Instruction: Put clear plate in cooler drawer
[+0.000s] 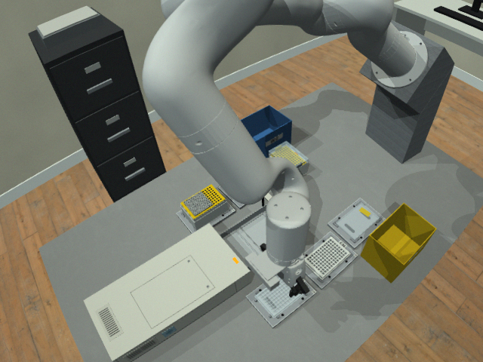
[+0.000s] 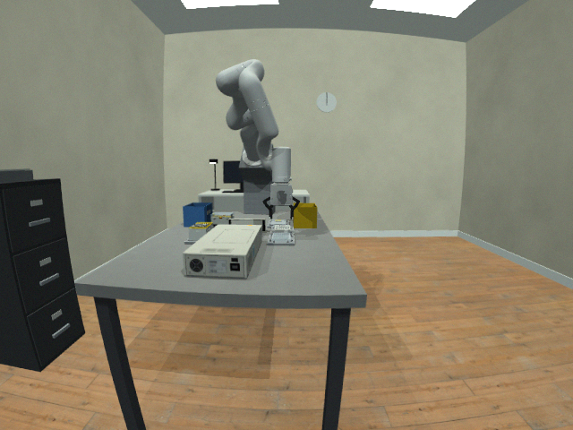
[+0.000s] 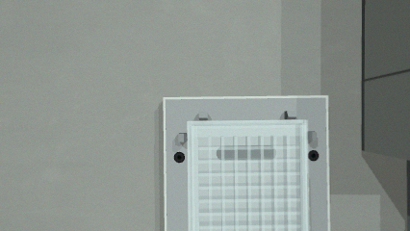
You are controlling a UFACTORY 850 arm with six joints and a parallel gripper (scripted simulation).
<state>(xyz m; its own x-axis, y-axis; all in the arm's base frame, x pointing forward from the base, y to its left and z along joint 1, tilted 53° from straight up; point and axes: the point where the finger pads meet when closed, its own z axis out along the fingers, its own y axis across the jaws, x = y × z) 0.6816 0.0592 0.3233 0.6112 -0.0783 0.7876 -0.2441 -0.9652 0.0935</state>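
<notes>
Now: the clear plate 10 cm below my hand. The rest, counted from my hand: work nest N1 (11 cm below); then white well plate (17 cm behind, 10 cm below, 7 cm to the left); then drawer (15 cm to the right, 12 cm behind, 8 cm below).
</notes>
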